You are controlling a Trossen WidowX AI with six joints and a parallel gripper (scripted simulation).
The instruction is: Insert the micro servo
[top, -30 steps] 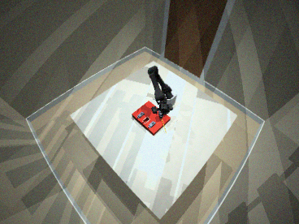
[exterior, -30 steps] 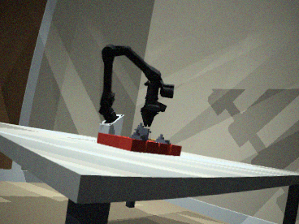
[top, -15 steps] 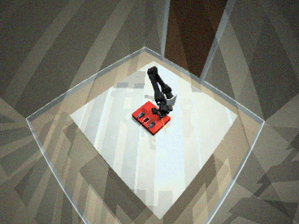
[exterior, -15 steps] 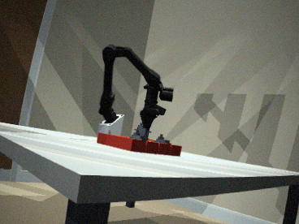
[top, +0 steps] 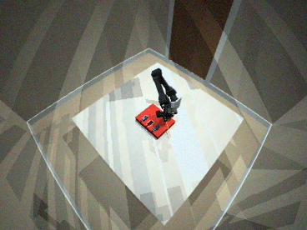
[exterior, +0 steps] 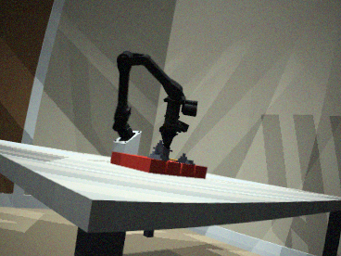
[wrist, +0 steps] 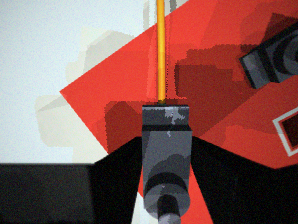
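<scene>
Now: gripper tip 80 mm to the left of the red deck, 70 mm above it and 10 mm short of it.
</scene>
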